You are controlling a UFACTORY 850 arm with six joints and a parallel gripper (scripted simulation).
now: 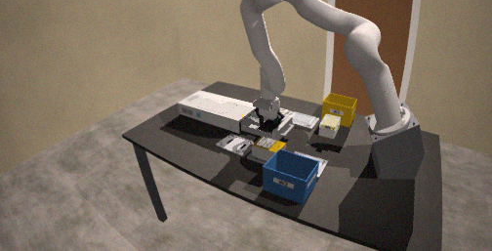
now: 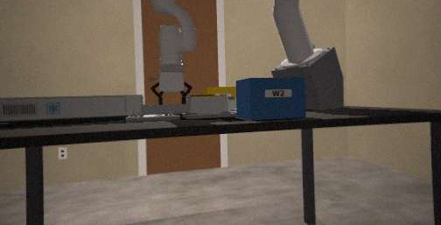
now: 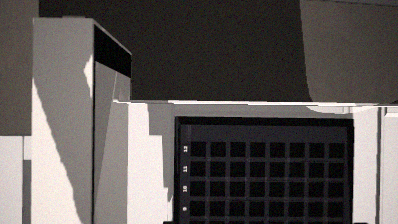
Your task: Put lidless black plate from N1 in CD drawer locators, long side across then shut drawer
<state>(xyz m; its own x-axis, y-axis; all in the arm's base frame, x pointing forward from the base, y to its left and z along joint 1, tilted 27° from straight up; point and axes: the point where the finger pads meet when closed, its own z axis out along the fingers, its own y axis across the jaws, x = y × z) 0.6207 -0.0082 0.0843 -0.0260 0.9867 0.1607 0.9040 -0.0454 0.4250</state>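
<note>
My gripper is now 30 mm short of the drawer. Also, from my hand: cooler CD: 190 mm ahead, 10 mm to the left; black plate: 10 mm below; work nest N1: 70 mm ahead, 190 mm to the left, 40 mm below.
</note>
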